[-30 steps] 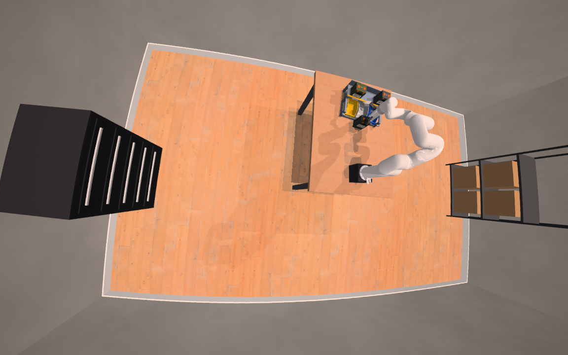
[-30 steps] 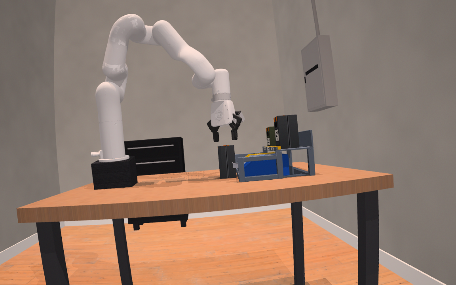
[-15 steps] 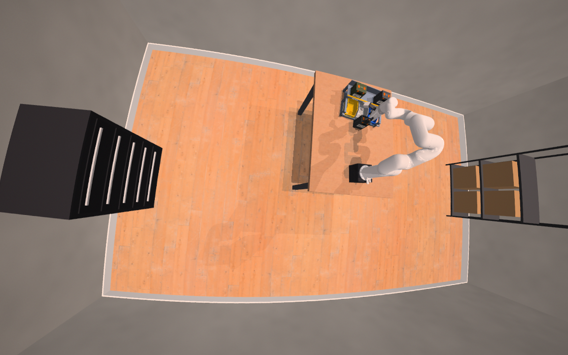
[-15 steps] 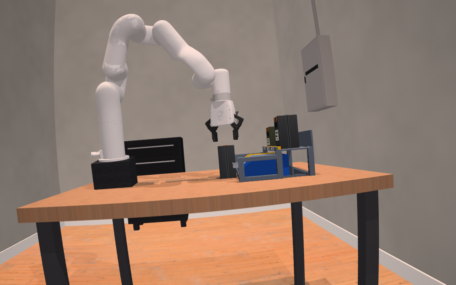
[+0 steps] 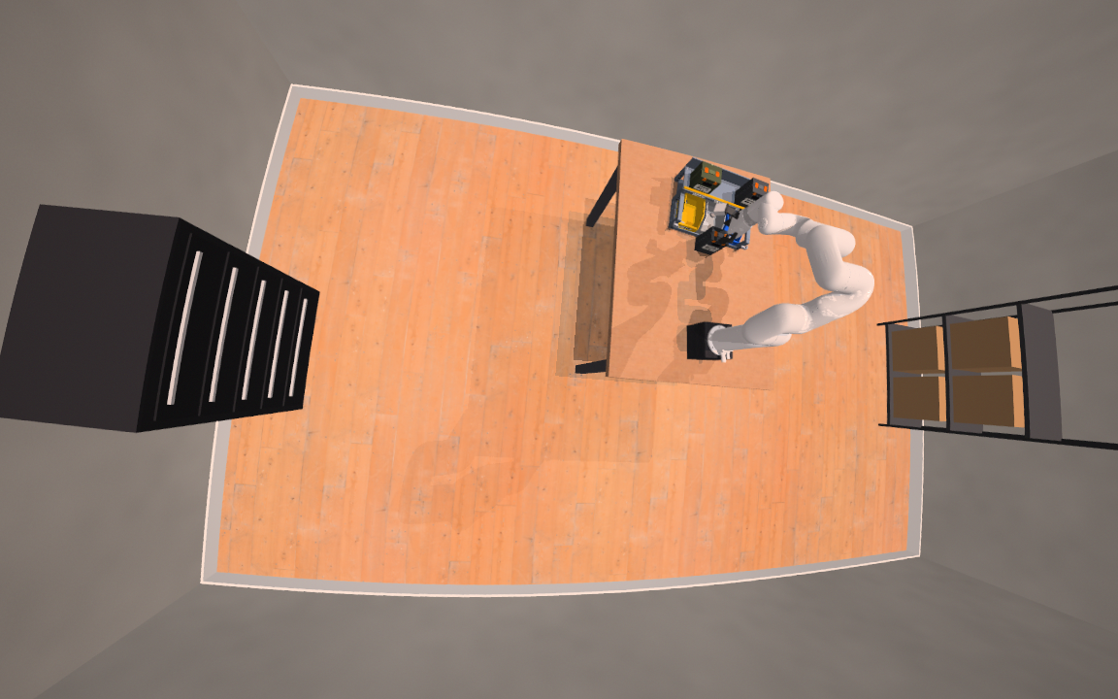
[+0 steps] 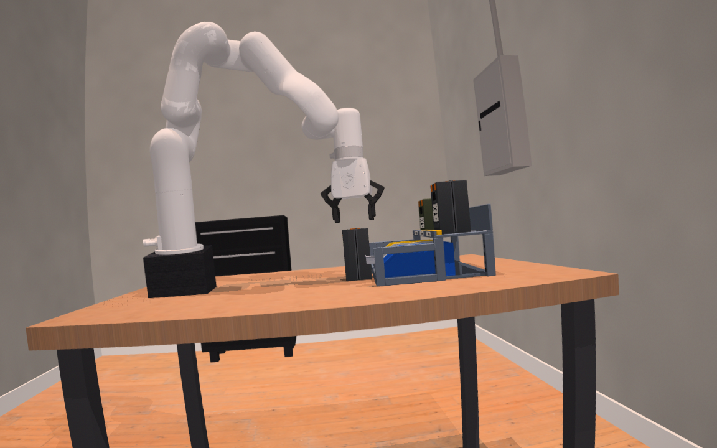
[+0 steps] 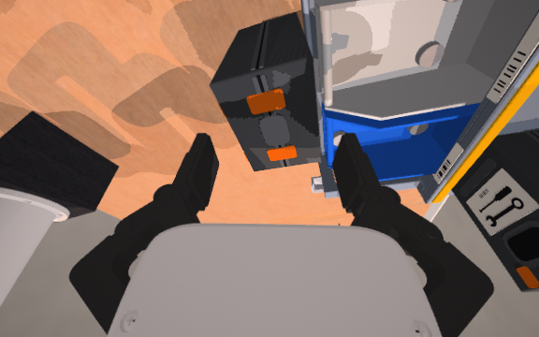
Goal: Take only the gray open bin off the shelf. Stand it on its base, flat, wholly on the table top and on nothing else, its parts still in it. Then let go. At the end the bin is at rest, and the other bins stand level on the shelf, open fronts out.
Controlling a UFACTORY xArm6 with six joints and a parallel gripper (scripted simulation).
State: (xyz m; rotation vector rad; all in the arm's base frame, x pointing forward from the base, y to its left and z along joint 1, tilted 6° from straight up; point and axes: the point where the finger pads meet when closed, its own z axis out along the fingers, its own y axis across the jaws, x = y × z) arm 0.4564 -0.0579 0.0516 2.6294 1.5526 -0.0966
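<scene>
The black box is 90 mm below my hand. Round my hand: blue bin (140 mm to the right, 120 mm below, 100 mm ahead); then gray open bin (130 mm ahead, 120 mm below, 40 mm to the right); then yellow bin (160 mm ahead, 120 mm below, 70 mm to the left).
</scene>
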